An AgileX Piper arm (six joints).
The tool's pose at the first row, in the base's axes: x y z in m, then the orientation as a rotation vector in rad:
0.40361 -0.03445 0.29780 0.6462 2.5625 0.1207
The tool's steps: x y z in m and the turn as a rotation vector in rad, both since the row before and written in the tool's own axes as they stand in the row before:
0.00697 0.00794 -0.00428 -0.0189 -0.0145 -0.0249
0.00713 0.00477 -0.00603 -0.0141 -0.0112 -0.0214
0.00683 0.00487 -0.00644 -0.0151 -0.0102 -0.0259
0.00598 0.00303 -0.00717 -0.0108 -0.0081 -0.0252
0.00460 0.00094 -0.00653 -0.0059 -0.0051 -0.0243
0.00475 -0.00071 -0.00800 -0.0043 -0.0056 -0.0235
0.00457 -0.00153 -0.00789 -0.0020 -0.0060 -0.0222
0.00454 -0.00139 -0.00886 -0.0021 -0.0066 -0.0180
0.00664 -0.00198 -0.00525 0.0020 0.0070 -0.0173
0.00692 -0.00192 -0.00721 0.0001 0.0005 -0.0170
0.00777 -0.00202 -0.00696 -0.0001 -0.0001 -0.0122
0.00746 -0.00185 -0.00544 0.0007 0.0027 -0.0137
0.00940 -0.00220 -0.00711 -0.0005 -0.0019 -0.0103
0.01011 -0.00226 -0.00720 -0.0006 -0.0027 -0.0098
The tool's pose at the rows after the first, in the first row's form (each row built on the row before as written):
0.39956 -0.02404 0.30006 0.6057 2.5515 0.1312
0.39293 -0.01646 0.30299 0.5720 2.5433 0.1379
0.38614 -0.00906 0.30629 0.5324 2.5366 0.1445
0.37875 -0.00385 0.31010 0.4957 2.5322 0.1465
0.37194 -0.00125 0.31350 0.4622 2.5311 0.1435
0.36365 -0.00027 0.31766 0.4304 2.5293 0.1386
0.35529 -0.00025 0.32160 0.4012 2.5270 0.1312
0.34642 -0.00022 0.32634 0.3774 2.5231 0.1254
0.33774 -0.00019 0.32680 0.3564 2.5330 0.1177
0.32777 -0.00016 0.32882 0.3348 2.5360 0.1111
0.31723 -0.00013 0.33016 0.3192 2.5376 0.1065
0.30782 -0.00010 0.33043 0.3021 2.5421 0.1008
0.29585 -0.00007 0.33103 0.2887 2.5414 0.0972
0.28324 -0.00003 0.33129 0.2759 2.5398 0.0937

